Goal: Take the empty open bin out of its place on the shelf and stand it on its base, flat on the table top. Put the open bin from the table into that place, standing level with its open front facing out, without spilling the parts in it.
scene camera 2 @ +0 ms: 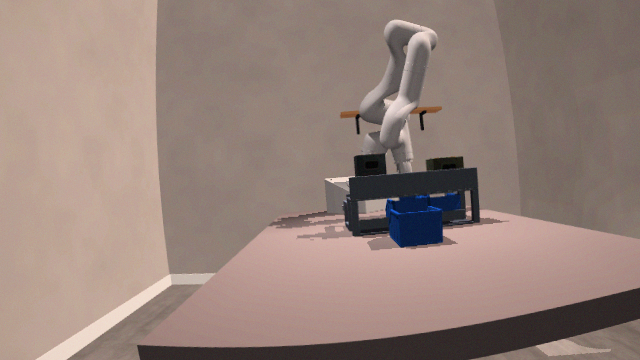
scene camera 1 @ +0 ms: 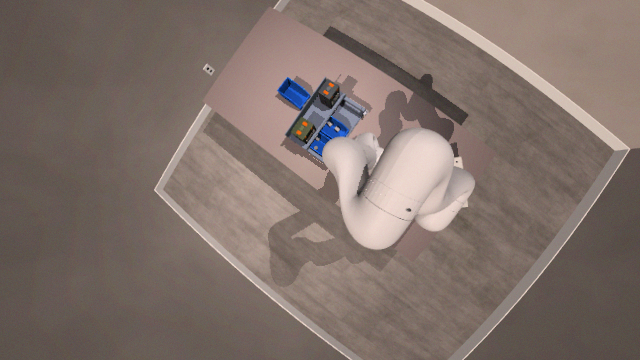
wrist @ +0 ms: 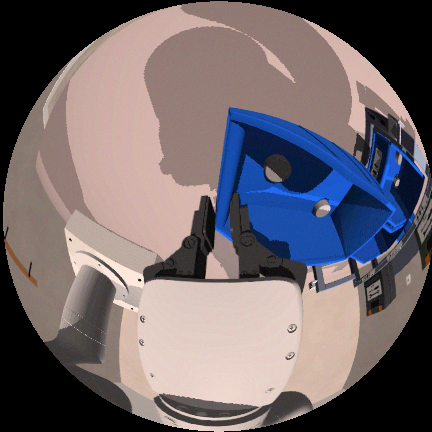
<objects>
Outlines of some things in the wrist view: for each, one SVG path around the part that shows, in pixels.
My gripper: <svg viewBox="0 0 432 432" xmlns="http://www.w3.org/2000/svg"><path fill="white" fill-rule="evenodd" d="M238 192L232 192L229 212L230 235L233 248L238 255L239 278L205 278L206 259L214 247L215 213L210 196L201 195L199 208L194 210L190 235L182 239L181 246L163 262L160 261L144 267L142 272L144 285L141 290L137 311L137 344L145 377L150 387L159 393L161 401L166 406L180 414L199 419L226 420L248 415L263 405L274 401L290 378L301 342L303 324L301 294L305 283L307 266L303 262L279 258L256 241L254 234L250 233L248 207L239 206Z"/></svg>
A blue bin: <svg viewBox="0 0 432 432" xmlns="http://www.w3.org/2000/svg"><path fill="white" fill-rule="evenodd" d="M228 107L216 194L214 228L231 242L229 203L232 192L238 192L239 206L248 207L250 233L254 234L256 241L279 258L303 262L306 266L345 260L362 247L395 211L394 205L368 169L334 142L301 125L275 116ZM327 200L330 206L329 212L322 217L317 217L313 211L314 204L321 199ZM269 155L281 154L287 159L291 166L291 172L286 179L275 182L266 177L263 162Z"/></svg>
A blue bin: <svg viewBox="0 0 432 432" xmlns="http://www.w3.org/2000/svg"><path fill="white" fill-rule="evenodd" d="M372 130L372 142L367 169L377 180L395 207L395 211L387 220L395 227L410 218L420 196L425 176L400 147ZM395 175L399 178L399 183L396 188L392 185L392 180ZM396 150L402 155L401 163L399 165L395 161Z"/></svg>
A blue bin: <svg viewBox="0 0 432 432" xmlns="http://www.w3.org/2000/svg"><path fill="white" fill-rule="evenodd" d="M408 220L395 227L386 221L350 257L363 264L380 255L392 245Z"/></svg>
</objects>
